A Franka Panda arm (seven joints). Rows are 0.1 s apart.
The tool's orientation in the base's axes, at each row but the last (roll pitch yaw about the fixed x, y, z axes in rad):
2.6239, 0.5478, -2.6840
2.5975, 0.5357, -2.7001
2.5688, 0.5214, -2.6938
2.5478, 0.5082, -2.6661
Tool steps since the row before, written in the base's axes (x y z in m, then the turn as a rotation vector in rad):
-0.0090, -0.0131, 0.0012, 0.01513, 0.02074, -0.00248
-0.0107, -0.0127, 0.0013, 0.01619, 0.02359, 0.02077
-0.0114, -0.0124, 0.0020, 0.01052, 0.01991, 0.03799
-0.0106, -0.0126, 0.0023, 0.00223, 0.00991, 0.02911
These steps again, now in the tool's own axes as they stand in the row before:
0.0112, -0.0027, -0.0110, -0.01812, 0.00345, 0.01803
0.0123, -0.0013, -0.0111, -0.03186, 0.01504, 0.00297
0.0126, -0.0001, -0.0114, -0.03462, 0.02422, -0.01285
0.0122, 0.0000, -0.0113, -0.01986, 0.01891, -0.01409

